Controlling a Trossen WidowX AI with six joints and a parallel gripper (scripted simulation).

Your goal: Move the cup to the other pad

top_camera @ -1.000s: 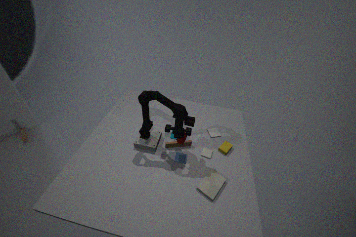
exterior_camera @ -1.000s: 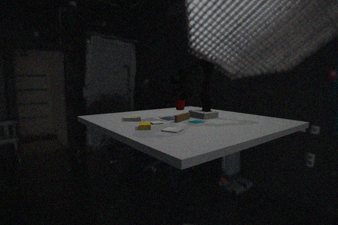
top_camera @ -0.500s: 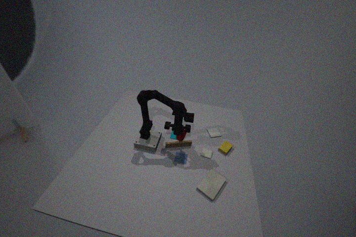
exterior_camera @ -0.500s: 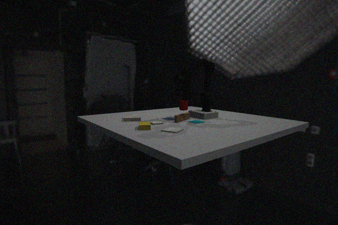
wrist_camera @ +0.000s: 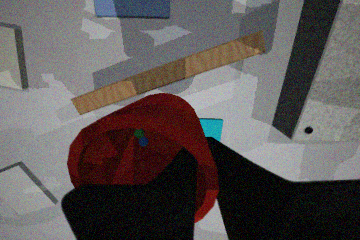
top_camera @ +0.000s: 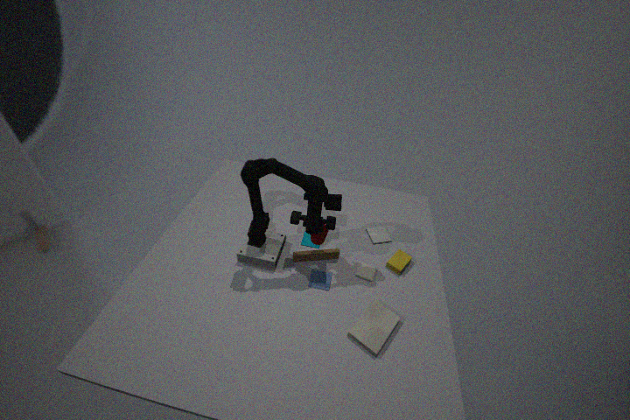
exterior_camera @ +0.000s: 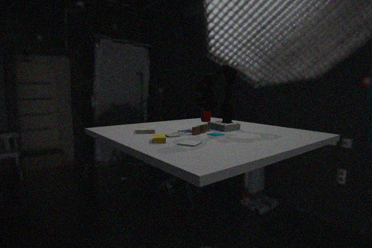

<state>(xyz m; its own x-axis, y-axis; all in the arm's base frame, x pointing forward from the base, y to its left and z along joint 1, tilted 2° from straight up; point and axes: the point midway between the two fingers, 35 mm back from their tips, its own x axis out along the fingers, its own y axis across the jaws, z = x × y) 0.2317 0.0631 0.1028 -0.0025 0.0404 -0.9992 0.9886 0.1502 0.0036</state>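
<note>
Right now the blue marble is 4 cm ahead of my gripper tip, 2 cm to the left of it and 2 cm below it. The rest, counted from my gripper tip: green marble 5 cm ahead, 2 cm below, 1 cm to the left; wooden bar 10 cm below, 4 cm ahead, 3 cm to the right; red cup 3 cm ahead.
</note>
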